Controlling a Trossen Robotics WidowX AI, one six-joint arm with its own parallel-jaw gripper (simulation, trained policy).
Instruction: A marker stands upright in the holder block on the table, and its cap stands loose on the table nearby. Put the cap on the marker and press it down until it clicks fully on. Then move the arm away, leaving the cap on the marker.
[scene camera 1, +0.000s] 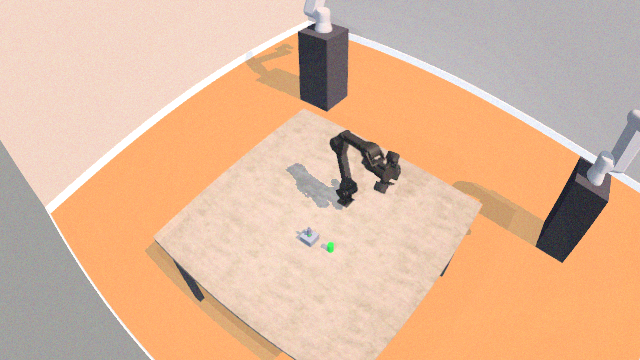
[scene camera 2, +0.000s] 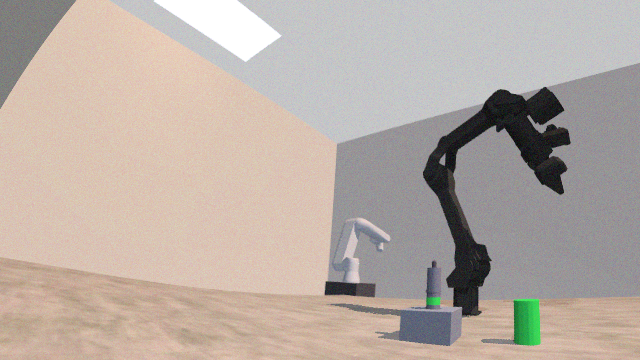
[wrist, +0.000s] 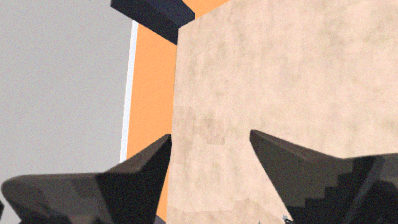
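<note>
There is a green cap (scene camera 2: 526, 311) that I can see, though in the wrist view the cap is out of frame. My gripper (scene camera 2: 557, 188) is visible to me as well, and the wrist view shows me the gripper (wrist: 211, 136) too.
</note>
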